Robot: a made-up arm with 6 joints.
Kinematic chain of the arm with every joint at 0, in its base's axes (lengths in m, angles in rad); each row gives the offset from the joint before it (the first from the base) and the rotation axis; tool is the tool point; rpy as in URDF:
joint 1: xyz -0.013 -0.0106 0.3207 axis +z
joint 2: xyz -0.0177 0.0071 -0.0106 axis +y
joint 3: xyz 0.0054 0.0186 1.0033 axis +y
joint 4: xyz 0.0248 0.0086 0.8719 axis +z
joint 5: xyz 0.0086 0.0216 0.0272 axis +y
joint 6: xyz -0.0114 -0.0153 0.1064 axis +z
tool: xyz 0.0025 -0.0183 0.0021 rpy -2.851 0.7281 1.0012
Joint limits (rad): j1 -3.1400..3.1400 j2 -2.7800..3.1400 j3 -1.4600..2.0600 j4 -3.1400..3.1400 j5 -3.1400..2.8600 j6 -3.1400..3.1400
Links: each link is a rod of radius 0.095 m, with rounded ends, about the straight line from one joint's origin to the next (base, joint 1, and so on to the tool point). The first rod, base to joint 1, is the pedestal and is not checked.
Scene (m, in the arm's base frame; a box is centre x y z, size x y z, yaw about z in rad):
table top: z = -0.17
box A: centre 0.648 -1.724 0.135 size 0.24 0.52 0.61 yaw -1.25
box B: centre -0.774 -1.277 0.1 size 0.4 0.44 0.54 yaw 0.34
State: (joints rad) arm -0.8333 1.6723 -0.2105 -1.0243 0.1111 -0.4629
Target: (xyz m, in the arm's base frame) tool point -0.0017 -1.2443 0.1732
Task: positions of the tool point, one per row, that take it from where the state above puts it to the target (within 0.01 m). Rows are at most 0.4 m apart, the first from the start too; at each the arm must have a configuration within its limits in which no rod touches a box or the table.
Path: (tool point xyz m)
1: 1.2136 -1.5753 0.4615
2: 1.0552 -1.6415 0.6228
3: 0.8767 -1.6560 0.7717
4: 0.6902 -1.6174 0.9010
5: 0.5087 -1.5280 1.0040
6: 0.3345 -1.5385 0.6878
7: 0.1547 -1.4397 0.4012
8: -0.0017 -1.2443 0.1732

